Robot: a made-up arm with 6 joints.
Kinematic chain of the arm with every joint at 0, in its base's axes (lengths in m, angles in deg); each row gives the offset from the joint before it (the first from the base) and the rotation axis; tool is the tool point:
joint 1: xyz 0 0 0.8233 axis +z
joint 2: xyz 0.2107 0 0 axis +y
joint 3: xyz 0 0 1.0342 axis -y
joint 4: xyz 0 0 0.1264 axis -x
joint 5: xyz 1.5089 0 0 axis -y
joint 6: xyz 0.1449 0 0 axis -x
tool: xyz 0 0 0
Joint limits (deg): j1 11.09..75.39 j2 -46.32..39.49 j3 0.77..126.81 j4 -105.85..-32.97 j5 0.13..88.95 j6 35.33..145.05
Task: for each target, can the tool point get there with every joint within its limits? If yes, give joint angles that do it. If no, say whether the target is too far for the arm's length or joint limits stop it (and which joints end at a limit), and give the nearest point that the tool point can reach.
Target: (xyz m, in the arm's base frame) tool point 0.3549 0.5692 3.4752
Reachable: yes | joints 59.68 8.38 82.92 -62.55 8.50 93.95
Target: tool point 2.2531 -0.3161 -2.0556
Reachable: no: too far | nearest point 2.1760 0.3425 0.6849 | short by 2.820 m
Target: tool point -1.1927 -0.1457 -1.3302
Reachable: no: joint limits stop it (at a limit: joint 1, joint 2, joint 3, joint 4, joint 5) | nearest point -2.0138 -0.4751 1.4722 | short by 2.939 m
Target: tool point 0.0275 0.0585 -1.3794
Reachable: no: joint limits stop it (at a limit: joint 2, joint 3, joint 4, joint 5) | nearest point 0.8962 1.9065 0.7437 | short by 2.946 m
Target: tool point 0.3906 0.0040 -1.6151
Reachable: no: joint limits stop it (at a limit: joint 1, joint 2, joint 3, joint 4) | nearest point 2.1048 0.2722 0.7316 | short by 2.918 m
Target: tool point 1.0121 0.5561 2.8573
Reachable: yes | joints 34.72 -13.11 20.73 -58.38 75.33 112.06
